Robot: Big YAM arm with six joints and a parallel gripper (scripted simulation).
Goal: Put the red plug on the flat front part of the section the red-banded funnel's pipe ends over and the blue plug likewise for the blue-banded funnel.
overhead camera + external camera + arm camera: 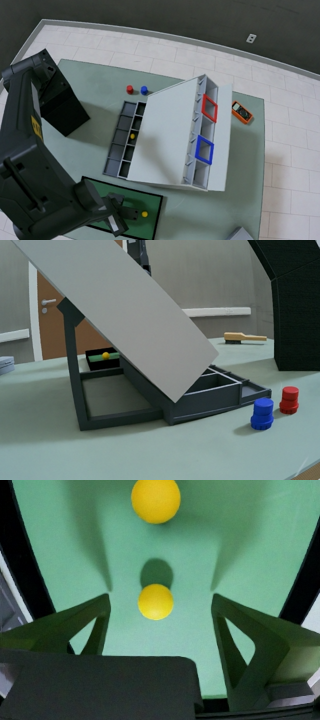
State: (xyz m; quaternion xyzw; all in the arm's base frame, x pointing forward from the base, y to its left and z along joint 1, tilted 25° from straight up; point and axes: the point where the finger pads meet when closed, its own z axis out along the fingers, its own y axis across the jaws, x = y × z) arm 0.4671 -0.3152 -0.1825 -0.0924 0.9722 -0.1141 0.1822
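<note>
The green marble tray is 10 mm to the right of my hand and 10 mm below it. Round my hand: sloped cover (340 mm to the left, 190 mm above, 70 mm ahead).
</note>
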